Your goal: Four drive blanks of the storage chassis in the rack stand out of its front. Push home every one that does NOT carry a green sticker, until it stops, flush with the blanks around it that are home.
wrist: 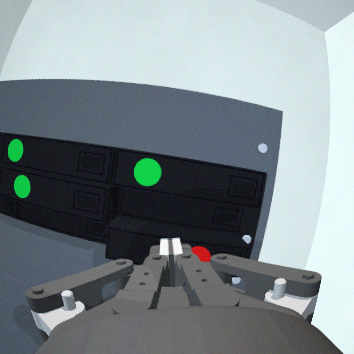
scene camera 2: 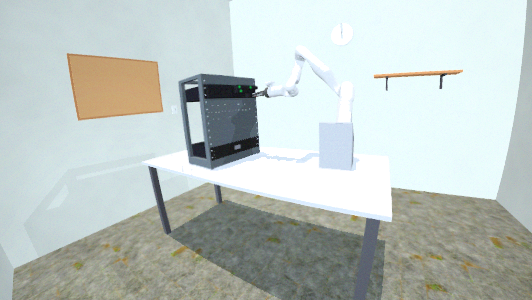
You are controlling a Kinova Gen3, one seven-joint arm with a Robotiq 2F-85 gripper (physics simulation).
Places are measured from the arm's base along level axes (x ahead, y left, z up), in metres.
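Pixels of known places: gripper, fingertip midpoint: (wrist: pixel 170 250) (scene camera 2: pixel 253 94); arm's base, origin of the base link: (scene camera 2: pixel 343 128).
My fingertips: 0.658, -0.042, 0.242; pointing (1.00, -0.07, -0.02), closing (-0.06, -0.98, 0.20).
For each thing: its top centre in the pictures, then the offset to it from my fingertips, as dx, dy, dz. "*": a spot on its surface instead. Level surfaces: height alone.
- right column, surface spot: (wrist: pixel 127 244) * +0.004, +0.032, -0.001
- red sticker, middle of its top: (wrist: pixel 199 245) -0.002, -0.021, +0.007
- plain blank, middle of its top: (wrist: pixel 181 188) +0.091, -0.015, +0.039
- top right blank, middle of its top: (wrist: pixel 188 161) +0.056, -0.011, +0.068
- white table, its level: dz -0.481
The storage chassis (scene camera 2: pixel 217 90) (wrist: pixel 60 220) sits near the top of the rack (scene camera 2: pixel 227 79) (wrist: pixel 150 110). In the wrist view, the lowest blank of the right column (wrist: pixel 127 244) carries a red sticker (wrist: pixel 201 253), partly hidden by the fingers, and its top face shows as it stands out. Above it is a plain blank (wrist: pixel 165 204), set further back. The top right blank (wrist: pixel 195 177) has a green sticker and stands out. Two left blanks (wrist: pixel 55 152) (wrist: pixel 52 192) also carry green stickers. My gripper (scene camera 2: pixel 254 94) (wrist: pixel 170 250) is shut and empty, its tips at the red-stickered blank; contact cannot be told.
The rack stands on the white table (scene camera 2: pixel 300 187). A second black unit (scene camera 2: pixel 225 149) sits low in the rack. The arm's grey pedestal (scene camera 2: pixel 336 145) stands on the table to the right. Screw heads (wrist: pixel 262 148) (wrist: pixel 246 239) line the rack's right post.
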